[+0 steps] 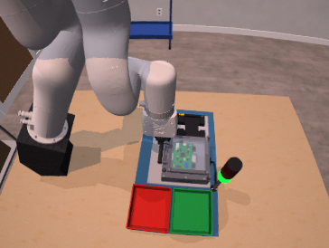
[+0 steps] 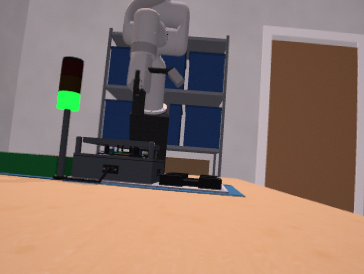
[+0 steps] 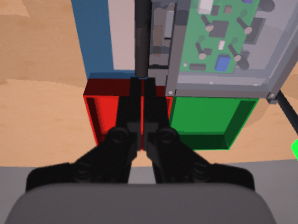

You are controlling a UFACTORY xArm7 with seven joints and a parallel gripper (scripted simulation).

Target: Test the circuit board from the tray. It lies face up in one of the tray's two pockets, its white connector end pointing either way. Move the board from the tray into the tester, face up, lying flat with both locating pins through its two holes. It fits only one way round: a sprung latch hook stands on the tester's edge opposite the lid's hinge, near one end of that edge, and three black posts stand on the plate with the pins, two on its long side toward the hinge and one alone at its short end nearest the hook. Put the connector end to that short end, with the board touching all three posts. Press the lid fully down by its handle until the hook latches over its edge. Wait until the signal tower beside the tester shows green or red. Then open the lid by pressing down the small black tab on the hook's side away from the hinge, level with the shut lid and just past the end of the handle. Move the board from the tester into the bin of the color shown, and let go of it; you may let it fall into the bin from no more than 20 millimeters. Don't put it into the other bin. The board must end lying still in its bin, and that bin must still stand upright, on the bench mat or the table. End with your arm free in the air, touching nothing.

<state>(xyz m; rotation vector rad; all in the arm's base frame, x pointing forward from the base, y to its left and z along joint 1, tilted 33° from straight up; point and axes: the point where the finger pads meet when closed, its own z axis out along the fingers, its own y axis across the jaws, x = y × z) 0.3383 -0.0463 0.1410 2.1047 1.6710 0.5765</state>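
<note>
Right now my hand is 40 mm short of the latch hook, 50 mm to the right of it and 110 mm above it. From my hand the other things lie so: tester's clear lid: 80 mm ahead, 20 mm to the right, 110 mm below; tester's plate: 90 mm ahead, 20 mm to the right, 130 mm below; green circuit board: 80 mm ahead, 20 mm to the right, 130 mm below.
</note>
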